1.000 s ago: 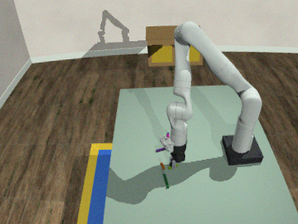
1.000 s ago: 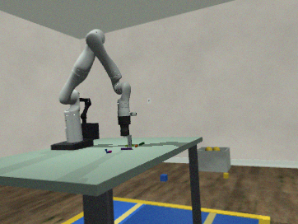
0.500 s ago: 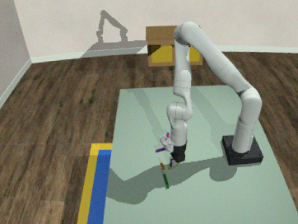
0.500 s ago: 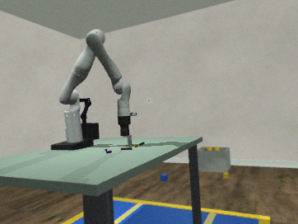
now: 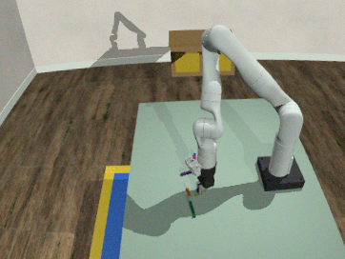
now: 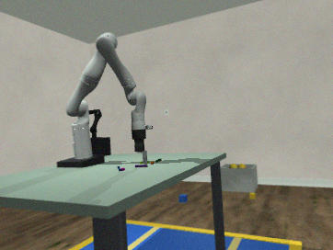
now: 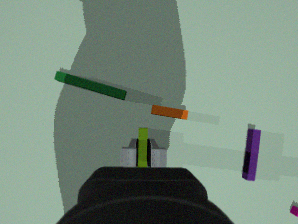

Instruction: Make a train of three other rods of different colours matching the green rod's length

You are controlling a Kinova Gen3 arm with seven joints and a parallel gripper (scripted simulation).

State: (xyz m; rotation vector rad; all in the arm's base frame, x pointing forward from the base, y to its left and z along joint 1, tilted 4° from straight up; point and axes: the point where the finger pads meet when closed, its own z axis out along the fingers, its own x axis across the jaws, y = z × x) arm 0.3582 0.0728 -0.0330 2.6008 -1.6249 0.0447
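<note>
The orange rod is 50 mm ahead of my hand, 10 mm to the right of it and 10 mm below it. Also, from my hand: lime rod 10 mm below; purple rod 120 mm to the right, 50 mm ahead, 10 mm below; green rod 80 mm to the left, 40 mm ahead, 10 mm below.
</note>
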